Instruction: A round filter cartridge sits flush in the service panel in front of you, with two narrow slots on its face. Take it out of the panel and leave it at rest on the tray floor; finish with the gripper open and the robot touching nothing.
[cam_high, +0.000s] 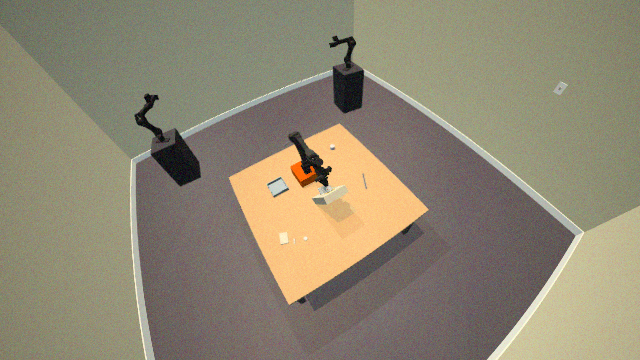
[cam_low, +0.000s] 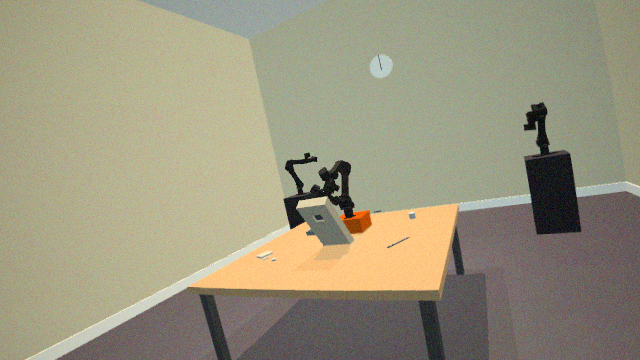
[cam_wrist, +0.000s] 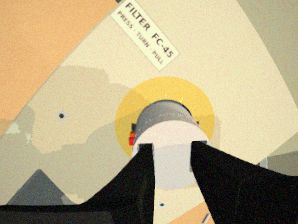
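Right now the grey service panel is 10 cm below my gripper tip. From my gripper tip the other things lie so: pale card: 44 cm to the right, 25 cm below, 10 cm ahead; then pin: 38 cm to the right, 25 cm below, 16 cm ahead; then round filter cartridge: 1 cm below, 1 cm ahead.
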